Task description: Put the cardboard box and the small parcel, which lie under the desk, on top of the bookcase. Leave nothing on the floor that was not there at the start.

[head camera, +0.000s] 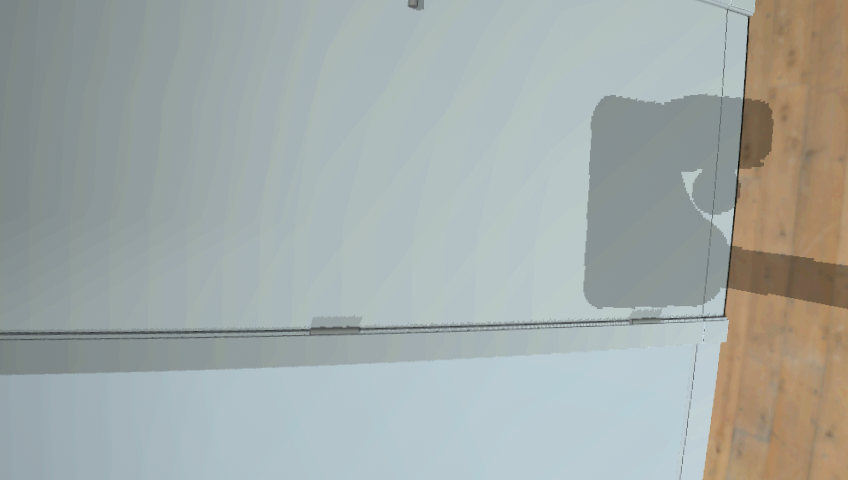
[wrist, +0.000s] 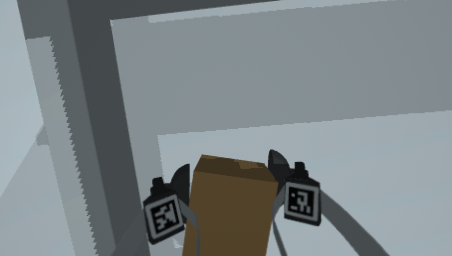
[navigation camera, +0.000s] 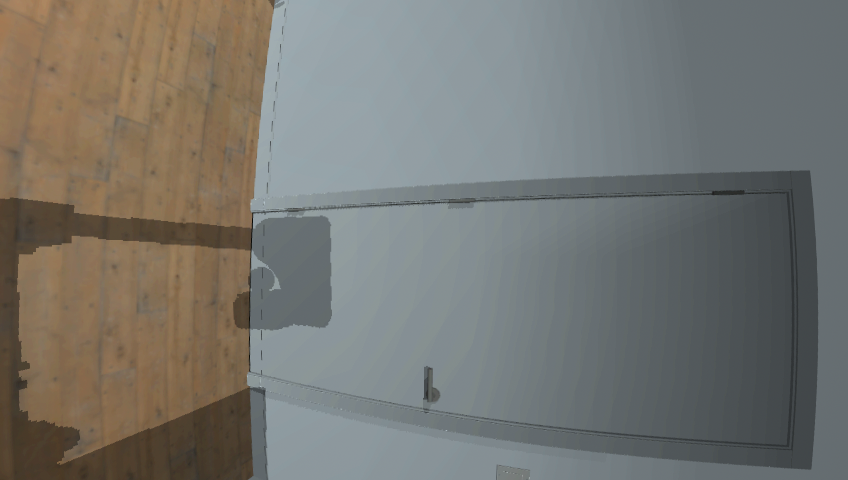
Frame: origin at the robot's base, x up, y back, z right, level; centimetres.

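Seen in the pictures: gripper, fingertip midpoint: (wrist: pixel 228 176).
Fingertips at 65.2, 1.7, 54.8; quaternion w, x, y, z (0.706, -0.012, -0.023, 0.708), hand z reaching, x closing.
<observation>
Offsets run from my fingertips to a thing's top centre, as dx, dy, dz. "*": to the spot under its first point. Level surfaces: height alone.
My gripper (wrist: pixel 228 176) is shut on a brown box @[+2.2, -0.2, -2.0] (wrist: pixel 230 212) in the wrist view. One fingertip is against each side of it, and its lower part runs out of the picture. I cannot tell from its look whether it is the small parcel or the cardboard box. No other box shows. The gripper is out of sight in the head and navigation views. The bookcase cannot be made out in any view. A dark grey upright (wrist: pixel 92 115), perhaps a part of the desk, stands left of the gripper in the wrist view.
A closed pale door (head camera: pixel 357 178) (navigation camera: pixel 565 309) fills much of the head and navigation views, which are turned sideways. Its handle @[* +26.6, -106.0, -11.5] (navigation camera: pixel 427 383) shows, and a shadow falls on its foot. Wooden floor @[dx -65.1] (head camera: pixel 791 386) (navigation camera: pixel 160 148) meets the door and the pale wall (head camera: pixel 357 422) (navigation camera: pixel 476 89).
</observation>
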